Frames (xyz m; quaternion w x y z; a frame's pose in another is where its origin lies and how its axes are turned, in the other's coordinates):
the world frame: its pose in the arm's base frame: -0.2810 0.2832 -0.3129 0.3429 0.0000 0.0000 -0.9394
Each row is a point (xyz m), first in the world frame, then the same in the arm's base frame.
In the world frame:
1: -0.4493 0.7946 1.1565
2: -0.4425 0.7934 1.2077
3: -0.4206 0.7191 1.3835
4: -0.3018 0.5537 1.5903
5: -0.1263 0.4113 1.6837
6: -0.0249 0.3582 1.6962
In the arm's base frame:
1: 0.5745 -0.0351 0.8436
2: 0.5686 -0.0386 0.8948
3: 0.5039 0.0041 1.0706
4: 0.3065 0.0541 1.2774
5: 0.0806 0.0500 1.3708
6: -0.0312 0.0253 1.3833

